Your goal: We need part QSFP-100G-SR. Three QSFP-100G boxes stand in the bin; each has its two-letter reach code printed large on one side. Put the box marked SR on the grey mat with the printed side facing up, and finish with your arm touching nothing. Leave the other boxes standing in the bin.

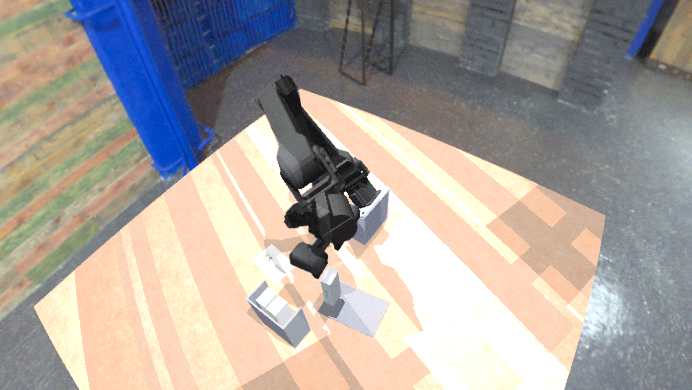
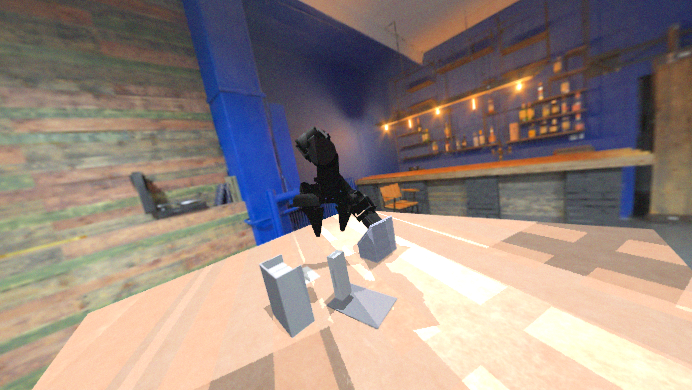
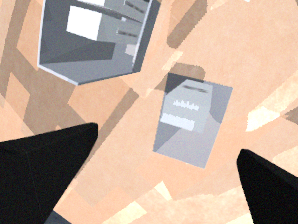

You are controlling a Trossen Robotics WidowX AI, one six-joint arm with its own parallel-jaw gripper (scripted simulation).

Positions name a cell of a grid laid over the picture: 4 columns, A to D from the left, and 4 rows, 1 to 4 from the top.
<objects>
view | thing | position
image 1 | gripper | B3
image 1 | grey mat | C4
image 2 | gripper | B3
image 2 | SR box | B3
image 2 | grey mat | C4
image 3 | gripper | C3
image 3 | SR box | C2
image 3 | grey mat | C3
</objects>
